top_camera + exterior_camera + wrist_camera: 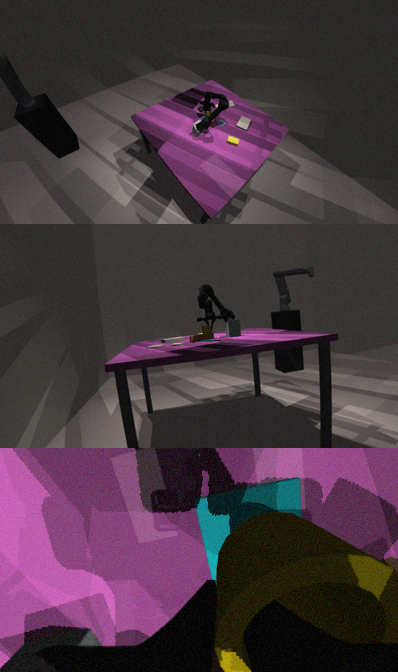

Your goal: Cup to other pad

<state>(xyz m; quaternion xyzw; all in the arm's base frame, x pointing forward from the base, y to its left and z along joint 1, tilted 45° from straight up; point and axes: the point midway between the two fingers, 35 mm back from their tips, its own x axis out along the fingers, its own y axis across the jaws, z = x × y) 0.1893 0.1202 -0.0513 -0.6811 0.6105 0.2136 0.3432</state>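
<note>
Right now the wooden block is 60 mm ahead of my gripper tip, 80 mm to the right of it and 60 mm below it. The rest, counted from my gripper tip: yellow cup: 20 mm ahead; blue pad: 100 mm ahead, 170 mm to the right, 80 mm below.
</note>
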